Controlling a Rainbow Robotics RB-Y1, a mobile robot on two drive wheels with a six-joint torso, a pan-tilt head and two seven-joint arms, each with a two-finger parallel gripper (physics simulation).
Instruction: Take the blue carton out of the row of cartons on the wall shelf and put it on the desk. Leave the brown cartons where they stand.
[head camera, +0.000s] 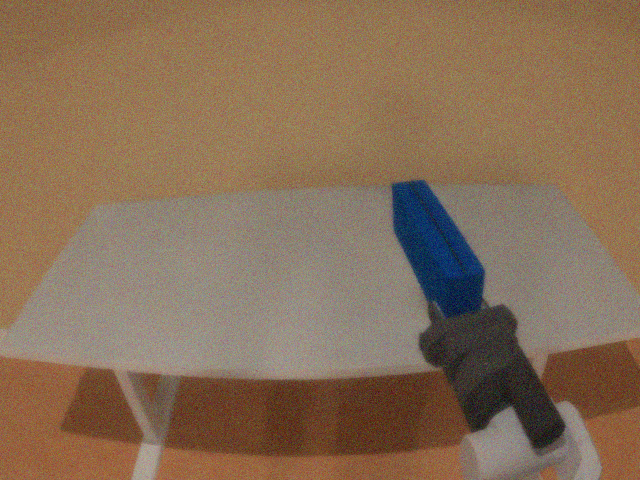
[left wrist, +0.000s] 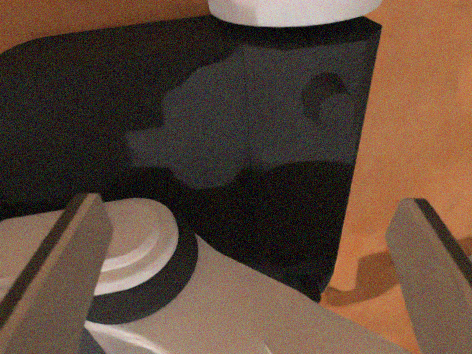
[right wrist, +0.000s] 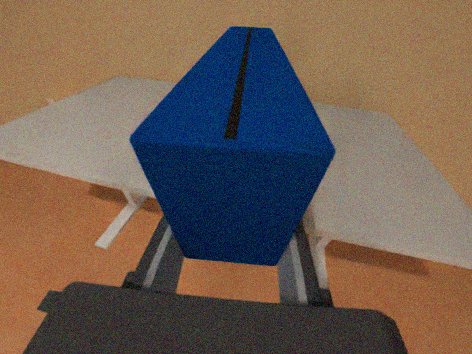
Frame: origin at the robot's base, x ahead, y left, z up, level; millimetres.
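Seen in the pictures: left gripper, fingertip midpoint: (left wrist: 248, 214); right gripper, fingertip midpoint: (head camera: 453, 301) (right wrist: 235, 196).
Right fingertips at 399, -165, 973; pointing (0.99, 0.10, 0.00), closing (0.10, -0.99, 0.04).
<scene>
A point is followed by its place in that frame, as x, y, z.
The blue carton (head camera: 436, 242) @(435, -146, 1039) (right wrist: 235, 200) @(362, -169, 1015), with a dark stripe along its top, is held in front of the right gripper. My right gripper (head camera: 457, 308) @(399, -165, 973) (right wrist: 233, 237) @(399, -165, 973) is shut on its near end. In the head view the carton overlaps the right half of the pale grey desk (head camera: 232, 284) @(860, 185, 720) (right wrist: 390, 185) @(742, -562, 721); it looks raised above the desk top, but the height gap is hard to tell. My left gripper (left wrist: 248, 214) @(-119, 252, 434) is open with nothing between its fingers, beside the robot's own dark and white body. The wall shelf and the brown cartons do not show.
The desk's front edge crosses the lower part of the head view, with a white leg (head camera: 147, 459) below it at the left. A tan wall (head camera: 310, 93) @(1378, -9, 997) (right wrist: 125, 35) @(1422, 637, 922) stands behind the desk. Orange-brown floor (head camera: 361, 467) @(841, -90, 1) (left wrist: 425, 125) @(323, -40, 0) (right wrist: 50, 280) @(418, 775, 1) lies below.
</scene>
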